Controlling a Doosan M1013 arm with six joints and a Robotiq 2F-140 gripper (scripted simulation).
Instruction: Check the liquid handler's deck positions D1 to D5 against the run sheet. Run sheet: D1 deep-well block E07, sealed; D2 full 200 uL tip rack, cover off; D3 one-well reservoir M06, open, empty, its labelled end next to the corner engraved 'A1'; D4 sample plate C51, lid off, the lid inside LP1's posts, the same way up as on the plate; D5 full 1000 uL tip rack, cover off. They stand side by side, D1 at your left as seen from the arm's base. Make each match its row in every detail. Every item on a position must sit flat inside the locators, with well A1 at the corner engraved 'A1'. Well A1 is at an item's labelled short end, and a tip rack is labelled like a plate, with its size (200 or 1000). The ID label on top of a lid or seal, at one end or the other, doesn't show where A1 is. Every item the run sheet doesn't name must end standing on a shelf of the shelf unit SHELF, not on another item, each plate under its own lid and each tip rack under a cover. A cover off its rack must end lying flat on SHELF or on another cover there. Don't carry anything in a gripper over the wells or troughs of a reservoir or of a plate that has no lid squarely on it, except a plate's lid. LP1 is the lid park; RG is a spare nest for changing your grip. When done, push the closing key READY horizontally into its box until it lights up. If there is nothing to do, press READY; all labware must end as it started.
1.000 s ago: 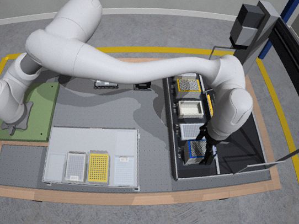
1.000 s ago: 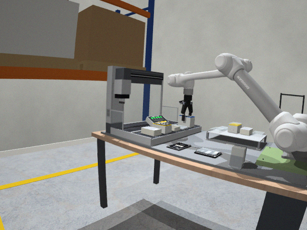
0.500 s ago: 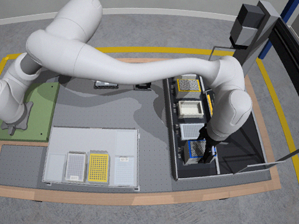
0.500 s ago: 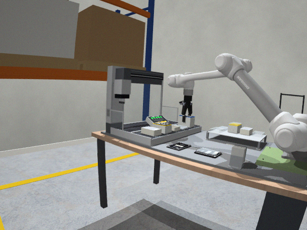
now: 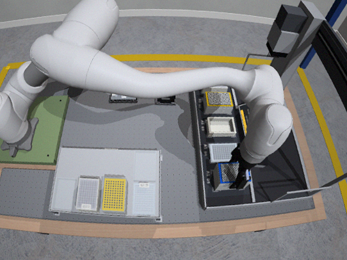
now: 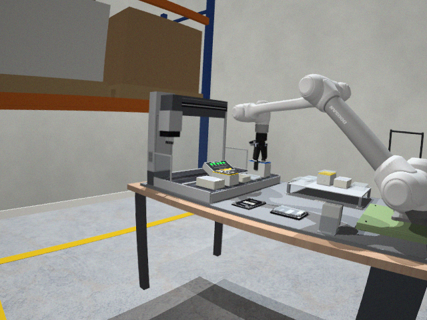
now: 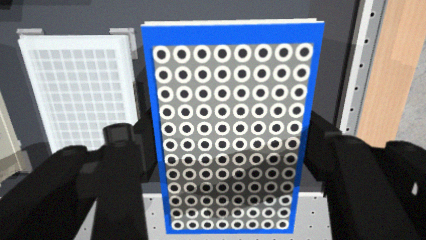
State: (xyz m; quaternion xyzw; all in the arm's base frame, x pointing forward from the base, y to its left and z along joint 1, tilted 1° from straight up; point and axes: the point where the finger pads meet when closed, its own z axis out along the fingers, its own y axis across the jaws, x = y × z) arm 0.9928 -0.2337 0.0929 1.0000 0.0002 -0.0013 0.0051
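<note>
The sample plate lies 12 cm to the left of my hand and 6 cm below it. Also, from my hand: blue 1000 uL tip rack: 1 cm behind, 1 cm to the right; then yellow tip rack: 1 cm behind, 37 cm to the left, 2 cm below; then cream reservoir: 25 cm to the left, 6 cm below.
</note>
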